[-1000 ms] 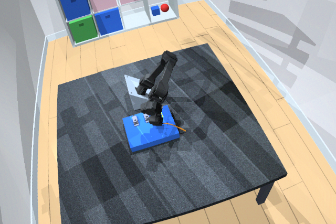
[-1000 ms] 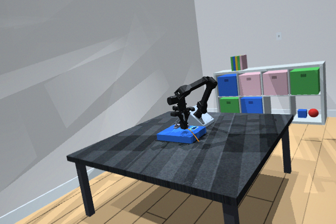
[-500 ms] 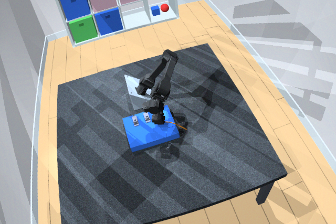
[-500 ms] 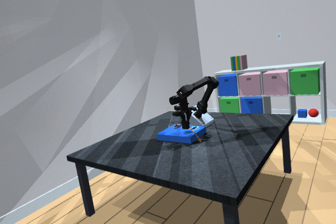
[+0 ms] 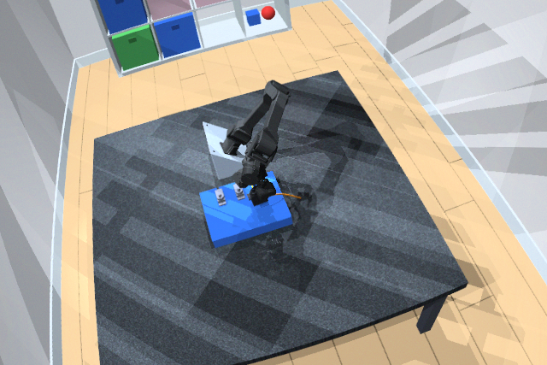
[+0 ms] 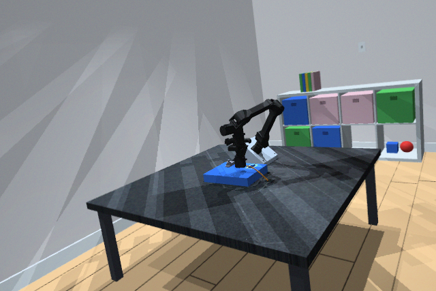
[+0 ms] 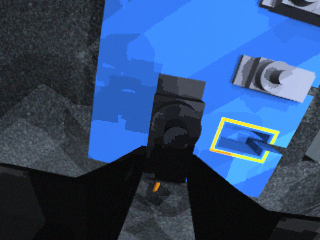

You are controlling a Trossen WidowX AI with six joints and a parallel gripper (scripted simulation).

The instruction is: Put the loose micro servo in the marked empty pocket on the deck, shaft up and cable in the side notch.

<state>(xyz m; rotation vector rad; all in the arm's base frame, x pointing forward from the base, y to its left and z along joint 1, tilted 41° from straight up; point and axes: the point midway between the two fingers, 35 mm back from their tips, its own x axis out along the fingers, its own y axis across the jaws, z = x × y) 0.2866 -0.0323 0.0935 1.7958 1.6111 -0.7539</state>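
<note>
Right now the blue deck is 10 cm below my gripper tip, 8 cm to the right of it and 1 cm ahead of it.
</note>
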